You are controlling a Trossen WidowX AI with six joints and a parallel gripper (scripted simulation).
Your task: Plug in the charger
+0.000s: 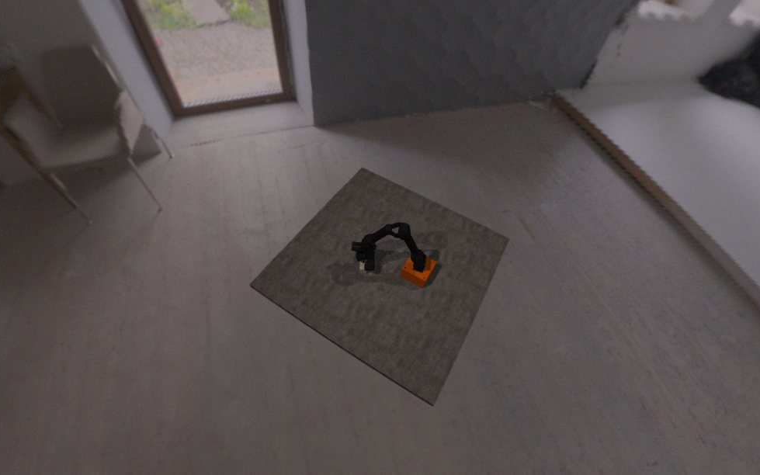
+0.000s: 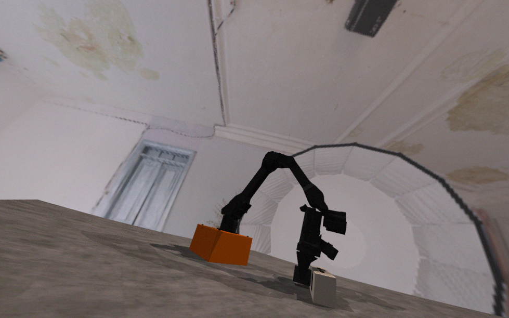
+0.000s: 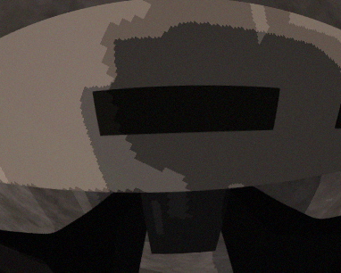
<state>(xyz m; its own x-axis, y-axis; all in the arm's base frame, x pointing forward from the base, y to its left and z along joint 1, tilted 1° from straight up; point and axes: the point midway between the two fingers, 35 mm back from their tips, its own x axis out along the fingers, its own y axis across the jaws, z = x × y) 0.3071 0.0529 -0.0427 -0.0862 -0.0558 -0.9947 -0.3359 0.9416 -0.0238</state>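
The black two-prong charger is 2 cm ahead of my gripper tip, 1 cm to the left of it and 1 cm above it.
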